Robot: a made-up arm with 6 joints.
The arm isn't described. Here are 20 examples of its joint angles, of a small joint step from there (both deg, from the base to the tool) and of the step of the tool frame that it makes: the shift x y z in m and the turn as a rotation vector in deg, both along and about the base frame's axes.
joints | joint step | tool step
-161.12 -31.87 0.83 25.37 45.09 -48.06 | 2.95 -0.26 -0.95 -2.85 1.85 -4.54 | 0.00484 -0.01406 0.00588 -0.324 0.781 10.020
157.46 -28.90 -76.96 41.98 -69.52 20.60 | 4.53 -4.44 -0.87 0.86 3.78 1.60 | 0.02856 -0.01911 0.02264 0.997 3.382 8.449
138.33 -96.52 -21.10 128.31 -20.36 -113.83 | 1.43 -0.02 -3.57 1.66 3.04 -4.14 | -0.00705 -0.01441 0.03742 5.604 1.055 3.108
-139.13 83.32 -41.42 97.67 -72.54 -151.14 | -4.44 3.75 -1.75 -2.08 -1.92 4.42 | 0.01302 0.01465 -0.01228 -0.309 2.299 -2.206
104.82 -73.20 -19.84 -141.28 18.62 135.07 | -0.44 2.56 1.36 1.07 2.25 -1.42 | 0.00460 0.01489 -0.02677 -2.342 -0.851 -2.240
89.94 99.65 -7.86 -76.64 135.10 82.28 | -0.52 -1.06 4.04 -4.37 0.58 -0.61 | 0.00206 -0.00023 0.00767 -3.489 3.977 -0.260
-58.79 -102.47 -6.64 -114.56 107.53 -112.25 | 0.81 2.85 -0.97 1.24 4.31 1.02 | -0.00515 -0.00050 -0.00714 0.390 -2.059 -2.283
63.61 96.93 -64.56 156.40 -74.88 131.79 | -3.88 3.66 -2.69 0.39 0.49 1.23 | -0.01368 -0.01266 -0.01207 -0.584 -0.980 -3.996
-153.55 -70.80 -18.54 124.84 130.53 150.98 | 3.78 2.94 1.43 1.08 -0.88 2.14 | -0.00894 -0.01437 -0.01655 3.203 -5.335 4.021
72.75 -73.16 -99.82 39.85 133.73 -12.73 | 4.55 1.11 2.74 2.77 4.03 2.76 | 0.00835 -0.00268 -0.01596 -8.152 1.073 5.512
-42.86 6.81 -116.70 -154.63 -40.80 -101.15 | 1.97 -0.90 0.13 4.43 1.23 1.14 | 0.01642 0.03347 0.02133 3.004 -4.733 2.659
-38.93 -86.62 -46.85 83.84 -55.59 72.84 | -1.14 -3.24 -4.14 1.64 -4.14 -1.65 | -0.05171 0.04458 -0.01058 -1.250 -7.230 -3.476
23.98 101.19 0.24 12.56 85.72 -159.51 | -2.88 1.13 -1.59 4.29 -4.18 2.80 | -0.02512 0.01793 -0.02020 -2.037 -4.955 1.698
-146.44 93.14 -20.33 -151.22 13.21 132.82 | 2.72 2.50 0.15 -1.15 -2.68 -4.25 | 0.00247 0.02242 0.02950 -1.196 -7.449 3.691
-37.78 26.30 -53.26 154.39 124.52 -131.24 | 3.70 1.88 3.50 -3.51 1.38 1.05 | 0.00056 0.06172 -0.04550 2.330 3.929 8.025
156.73 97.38 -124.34 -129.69 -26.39 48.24 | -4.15 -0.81 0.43 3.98 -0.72 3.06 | -0.01701 0.03051 0.01266 -3.044 0.167 -10.246
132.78 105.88 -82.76 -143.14 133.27 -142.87 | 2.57 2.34 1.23 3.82 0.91 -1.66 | 0.02422 -0.02835 -0.00943 -0.189 -4.994 -1.304
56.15 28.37 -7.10 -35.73 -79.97 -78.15 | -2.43 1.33 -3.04 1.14 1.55 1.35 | 0.02985 0.01167 -0.00609 -0.439 -0.066 -3.802
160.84 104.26 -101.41 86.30 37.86 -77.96 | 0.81 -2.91 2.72 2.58 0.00 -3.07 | -0.00852 -0.00154 0.01233 0.598 1.985 0.650
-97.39 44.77 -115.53 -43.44 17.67 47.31 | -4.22 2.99 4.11 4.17 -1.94 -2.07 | -0.06431 0.00578 -0.08542 5.510 -3.647 -3.469
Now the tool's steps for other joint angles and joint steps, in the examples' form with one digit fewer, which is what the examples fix.
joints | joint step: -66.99 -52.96 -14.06 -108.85 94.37 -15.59 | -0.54 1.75 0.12 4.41 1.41 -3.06
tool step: -0.0116 0.0026 -0.0221 5.35 -1.42 -4.47
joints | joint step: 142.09 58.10 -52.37 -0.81 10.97 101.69 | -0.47 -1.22 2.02 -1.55 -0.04 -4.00
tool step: 0.0091 -0.0078 0.0035 -1.54 0.21 4.89
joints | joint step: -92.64 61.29 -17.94 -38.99 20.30 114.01 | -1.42 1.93 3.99 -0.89 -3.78 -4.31
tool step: 0.0169 0.0450 0.0234 3.50 -6.20 -0.47
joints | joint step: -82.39 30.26 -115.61 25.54 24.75 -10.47 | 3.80 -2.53 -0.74 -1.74 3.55 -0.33
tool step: 0.0583 0.0267 0.0332 -0.43 1.90 5.52
